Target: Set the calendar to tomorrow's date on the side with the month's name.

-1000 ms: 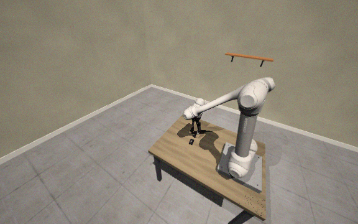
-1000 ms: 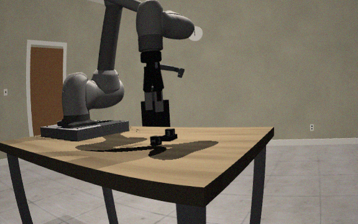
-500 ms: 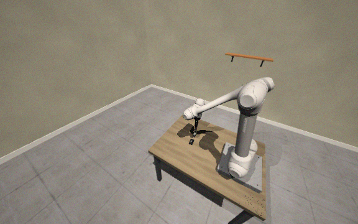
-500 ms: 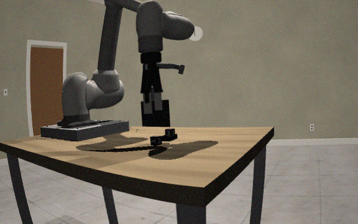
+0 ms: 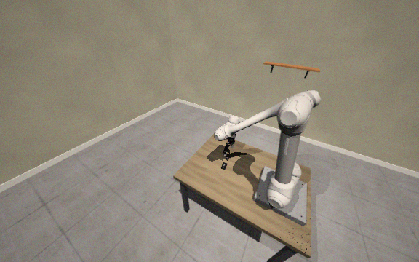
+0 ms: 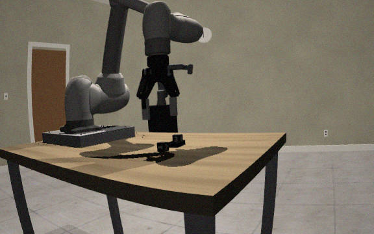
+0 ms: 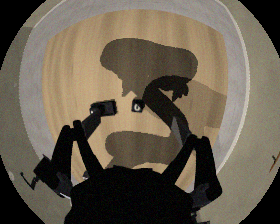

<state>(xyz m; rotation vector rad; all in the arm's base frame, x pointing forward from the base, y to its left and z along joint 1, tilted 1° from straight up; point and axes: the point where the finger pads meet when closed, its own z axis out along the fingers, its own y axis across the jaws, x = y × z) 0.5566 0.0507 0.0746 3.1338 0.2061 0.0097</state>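
The dark cube lies 11 cm below my hand. The rest, counted from my hand: dark calendar tray (11 cm below, 10 cm to the left, 4 cm behind).
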